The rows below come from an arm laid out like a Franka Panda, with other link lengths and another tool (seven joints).
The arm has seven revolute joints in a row. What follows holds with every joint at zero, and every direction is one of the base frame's. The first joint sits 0.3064 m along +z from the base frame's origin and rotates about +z. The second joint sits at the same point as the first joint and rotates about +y. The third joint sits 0.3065 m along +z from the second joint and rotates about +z. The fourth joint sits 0.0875 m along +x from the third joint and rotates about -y. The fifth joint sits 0.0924 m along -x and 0.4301 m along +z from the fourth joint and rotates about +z. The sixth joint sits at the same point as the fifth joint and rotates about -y. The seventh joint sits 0.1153 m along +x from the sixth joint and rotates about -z. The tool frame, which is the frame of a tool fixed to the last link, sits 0.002 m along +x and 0.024 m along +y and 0.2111 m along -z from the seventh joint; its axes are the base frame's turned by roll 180, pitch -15.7 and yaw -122.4 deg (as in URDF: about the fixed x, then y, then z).
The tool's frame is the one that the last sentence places.
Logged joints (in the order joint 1, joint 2, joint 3, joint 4, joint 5, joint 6, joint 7), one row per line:
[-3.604 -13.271 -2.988 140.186 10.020 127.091 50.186]
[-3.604 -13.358 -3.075 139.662 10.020 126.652 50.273]
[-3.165 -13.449 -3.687 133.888 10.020 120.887 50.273]
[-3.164 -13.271 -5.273 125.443 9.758 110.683 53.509]
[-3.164 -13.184 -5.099 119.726 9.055 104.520 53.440]
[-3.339 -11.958 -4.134 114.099 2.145 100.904 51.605]
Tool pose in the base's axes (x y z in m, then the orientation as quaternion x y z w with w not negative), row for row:
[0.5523 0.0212 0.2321 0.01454 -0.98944 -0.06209 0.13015]
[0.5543 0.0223 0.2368 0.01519 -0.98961 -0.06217 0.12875]
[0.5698 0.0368 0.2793 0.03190 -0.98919 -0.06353 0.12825]
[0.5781 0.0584 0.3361 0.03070 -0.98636 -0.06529 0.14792]
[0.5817 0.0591 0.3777 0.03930 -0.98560 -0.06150 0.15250]
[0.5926 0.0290 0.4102 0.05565 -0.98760 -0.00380 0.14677]
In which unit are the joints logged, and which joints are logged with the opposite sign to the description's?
The joints are logged in degrees. Opposite sign: joint 3, joint 4.
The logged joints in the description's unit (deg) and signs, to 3 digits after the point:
[-3.604 -13.271 2.988 -140.186 10.020 127.091 50.186]
[-3.604 -13.358 3.075 -139.662 10.020 126.652 50.273]
[-3.165 -13.449 3.687 -133.888 10.020 120.887 50.273]
[-3.164 -13.271 5.273 -125.443 9.758 110.683 53.509]
[-3.164 -13.184 5.099 -119.726 9.055 104.520 53.440]
[-3.339 -11.958 4.134 -114.099 2.145 100.904 51.605]

